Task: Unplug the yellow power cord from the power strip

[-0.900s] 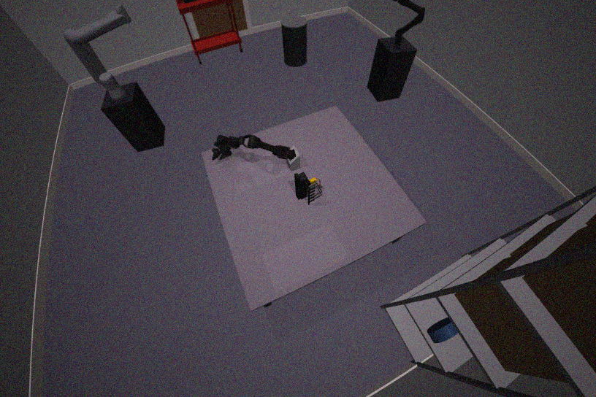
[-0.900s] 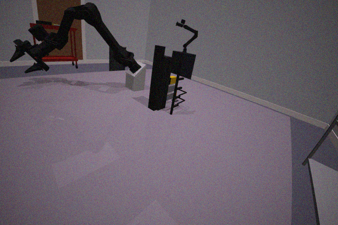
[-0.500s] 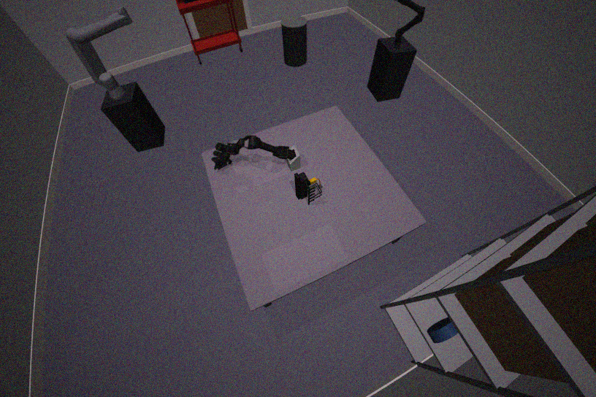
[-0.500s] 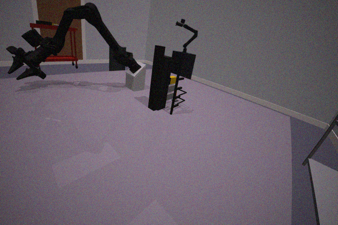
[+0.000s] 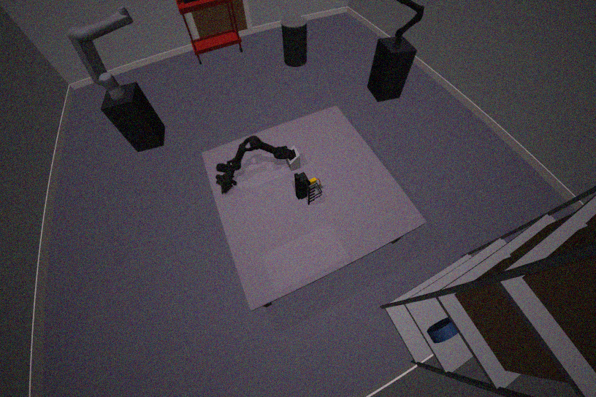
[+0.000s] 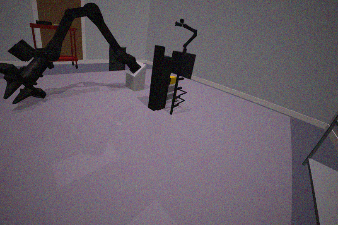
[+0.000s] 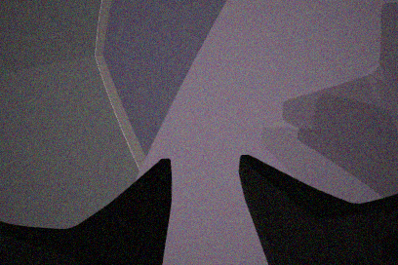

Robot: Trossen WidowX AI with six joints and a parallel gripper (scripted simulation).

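Right now the yellow plug is 620 mm to the left of my gripper tip, 130 mm ahead of it and 90 mm above it.
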